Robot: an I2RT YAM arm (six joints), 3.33 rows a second.
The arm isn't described. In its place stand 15 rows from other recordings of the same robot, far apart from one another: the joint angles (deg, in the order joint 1, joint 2, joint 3, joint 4, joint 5, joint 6), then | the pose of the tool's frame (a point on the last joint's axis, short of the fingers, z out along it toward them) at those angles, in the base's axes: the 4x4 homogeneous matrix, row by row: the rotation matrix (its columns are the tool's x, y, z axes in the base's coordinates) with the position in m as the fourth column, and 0 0 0 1 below.
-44.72 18.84 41.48 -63.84 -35.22 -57.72 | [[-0.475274 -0.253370 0.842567 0.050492], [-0.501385 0.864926 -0.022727 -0.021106], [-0.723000 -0.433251 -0.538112 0.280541], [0 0 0 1]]
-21.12 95.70 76.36 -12.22 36.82 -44.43 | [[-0.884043 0.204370 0.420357 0.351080], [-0.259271 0.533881 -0.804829 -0.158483], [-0.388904 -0.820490 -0.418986 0.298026], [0 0 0 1]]
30.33 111.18 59.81 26.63 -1.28 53.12 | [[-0.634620 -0.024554 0.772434 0.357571], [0.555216 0.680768 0.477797 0.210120], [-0.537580 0.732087 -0.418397 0.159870], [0 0 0 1]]
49.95 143.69 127.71 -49.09 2.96 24.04 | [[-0.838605 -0.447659 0.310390 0.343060], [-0.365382 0.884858 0.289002 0.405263], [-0.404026 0.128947 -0.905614 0.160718], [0 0 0 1]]
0.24 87.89 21.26 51.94 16.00 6.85 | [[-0.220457 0.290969 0.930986 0.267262], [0.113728 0.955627 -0.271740 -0.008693], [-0.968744 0.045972 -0.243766 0.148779], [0 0 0 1]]
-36.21 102.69 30.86 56.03 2.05 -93.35 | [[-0.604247 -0.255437 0.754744 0.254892], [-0.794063 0.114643 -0.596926 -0.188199], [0.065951 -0.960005 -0.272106 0.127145], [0 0 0 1]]
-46.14 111.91 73.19 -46.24 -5.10 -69.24 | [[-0.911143 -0.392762 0.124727 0.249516], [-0.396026 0.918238 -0.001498 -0.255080], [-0.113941 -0.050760 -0.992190 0.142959], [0 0 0 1]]
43.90 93.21 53.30 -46.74 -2.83 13.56 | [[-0.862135 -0.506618 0.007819 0.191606], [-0.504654 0.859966 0.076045 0.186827], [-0.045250 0.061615 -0.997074 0.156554], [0 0 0 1]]
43.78 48.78 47.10 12.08 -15.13 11.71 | [[-0.045554 -0.861955 0.504934 0.137447], [0.227707 0.483192 0.845384 0.144585], [-0.972664 0.153487 0.174262 0.384432], [0 0 0 1]]
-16.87 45.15 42.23 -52.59 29.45 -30.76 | [[-0.943297 0.042696 0.329191 0.129860], [-0.179328 0.768983 -0.613602 -0.057670], [-0.279341 -0.637842 -0.717723 0.261564], [0 0 0 1]]
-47.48 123.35 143.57 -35.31 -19.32 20.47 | [[0.002903 0.510890 0.859641 0.331859], [0.485144 0.750982 -0.447952 -0.344479], [-0.874430 0.418350 -0.245675 0.446997], [0 0 0 1]]
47.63 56.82 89.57 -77.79 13.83 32.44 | [[-0.726209 -0.253578 0.638998 0.091086], [-0.023243 0.938012 0.345823 0.087230], [-0.687081 0.236287 -0.687086 0.440636], [0 0 0 1]]
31.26 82.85 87.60 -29.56 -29.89 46.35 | [[-0.852904 -0.317904 0.414116 0.265632], [0.216106 0.507087 0.834362 0.182007], [-0.475240 0.801124 -0.363795 0.411528], [0 0 0 1]]
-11.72 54.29 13.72 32.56 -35.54 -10.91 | [[-0.058588 -0.416936 0.907046 0.193177], [-0.145133 0.902510 0.405477 -0.018941], [-0.987676 -0.107886 -0.113387 0.199751], [0 0 0 1]]
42.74 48.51 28.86 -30.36 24.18 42.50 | [[-0.702529 0.066221 0.708568 0.130666], [0.189980 0.976979 0.097055 0.100890], [-0.685829 0.202797 -0.698936 0.203798], [0 0 0 1]]
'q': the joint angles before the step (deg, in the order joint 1, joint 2, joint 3, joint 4, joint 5, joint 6). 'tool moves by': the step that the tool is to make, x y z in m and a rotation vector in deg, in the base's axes. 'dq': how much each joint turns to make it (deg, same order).
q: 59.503, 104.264, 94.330, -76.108, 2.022, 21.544
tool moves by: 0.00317, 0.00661, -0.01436, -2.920, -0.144, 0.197
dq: 0.264, 2.586, 0.087, 0.053, 1.602, -0.010
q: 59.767, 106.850, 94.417, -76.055, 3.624, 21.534
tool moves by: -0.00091, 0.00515, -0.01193, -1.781, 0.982, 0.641
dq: 0.548, 1.782, -0.353, 0.107, 0.038, -0.093
